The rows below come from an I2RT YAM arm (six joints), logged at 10 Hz.
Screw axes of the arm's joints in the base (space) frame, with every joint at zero. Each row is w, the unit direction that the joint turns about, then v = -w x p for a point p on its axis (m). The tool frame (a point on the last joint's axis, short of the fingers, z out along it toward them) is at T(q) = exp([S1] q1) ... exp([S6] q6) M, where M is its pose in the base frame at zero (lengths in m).
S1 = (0, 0, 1, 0, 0, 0)
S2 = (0, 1, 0, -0.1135, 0, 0.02)
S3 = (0, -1, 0, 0.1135, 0, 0.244)
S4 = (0, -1, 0, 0.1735, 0, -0.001)
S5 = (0, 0, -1, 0, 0.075, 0)
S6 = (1, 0, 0, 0, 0.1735, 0)
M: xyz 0.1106 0 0.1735 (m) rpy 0 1.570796 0 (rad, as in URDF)
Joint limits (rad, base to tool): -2.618..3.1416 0..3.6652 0..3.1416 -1.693..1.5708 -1.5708..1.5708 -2.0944..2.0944
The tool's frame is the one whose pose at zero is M.
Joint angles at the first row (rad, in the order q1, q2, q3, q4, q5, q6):
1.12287, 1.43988, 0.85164, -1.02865, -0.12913, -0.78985
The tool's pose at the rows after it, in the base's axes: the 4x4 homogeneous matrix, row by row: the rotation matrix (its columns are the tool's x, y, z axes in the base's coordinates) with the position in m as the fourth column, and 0 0 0 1 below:
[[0.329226 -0.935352 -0.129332 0.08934], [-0.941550 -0.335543 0.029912 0.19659], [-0.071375 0.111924 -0.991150 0.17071], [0 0 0 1]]
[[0.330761 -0.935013 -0.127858 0.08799], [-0.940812 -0.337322 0.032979 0.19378], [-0.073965 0.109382 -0.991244 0.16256], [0 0 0 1]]
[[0.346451 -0.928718 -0.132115 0.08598], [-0.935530 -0.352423 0.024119 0.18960], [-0.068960 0.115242 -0.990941 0.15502], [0 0 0 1]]
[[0.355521 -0.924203 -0.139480 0.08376], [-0.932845 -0.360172 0.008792 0.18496], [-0.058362 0.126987 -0.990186 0.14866], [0 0 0 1]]
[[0.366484 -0.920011 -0.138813 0.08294], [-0.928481 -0.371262 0.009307 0.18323], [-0.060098 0.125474 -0.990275 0.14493], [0 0 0 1]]
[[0.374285 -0.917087 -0.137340 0.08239], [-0.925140 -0.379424 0.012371 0.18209], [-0.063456 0.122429 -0.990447 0.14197], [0 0 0 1]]
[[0.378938 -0.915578 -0.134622 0.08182], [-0.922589 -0.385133 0.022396 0.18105], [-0.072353 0.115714 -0.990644 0.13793], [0 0 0 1]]
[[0.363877 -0.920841 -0.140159 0.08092], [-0.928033 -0.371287 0.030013 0.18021], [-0.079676 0.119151 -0.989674 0.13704], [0 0 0 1]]
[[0.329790 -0.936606 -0.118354 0.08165], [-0.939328 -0.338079 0.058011 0.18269], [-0.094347 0.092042 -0.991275 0.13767], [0 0 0 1]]
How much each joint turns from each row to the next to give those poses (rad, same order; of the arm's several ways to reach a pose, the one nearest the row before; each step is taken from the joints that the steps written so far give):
0.00002, 0.00000, -0.03927, 0.05606, -0.00076, -0.00036
0.00000, -0.00001, -0.03512, 0.03854, 0.00000, -0.00152
0.00001, 0.00000, -0.03317, 0.02326, 0.00000, -0.01716
-0.00004, 0.00002, -0.02864, 0.01148, 0.00000, -0.01034
0.00001, 0.00000, -0.01675, 0.01752, 0.00038, -0.01181
0.00001, -0.00001, -0.01336, 0.01678, 0.00000, -0.00839
-0.00001, -0.00001, -0.01831, 0.02860, -0.00191, -0.00497
0.00076, -0.00458, -0.00804, 0.00805, -0.00839, 0.01640
0.00342, -0.00724, -0.00267, 0.03089, 0.00763, 0.04233

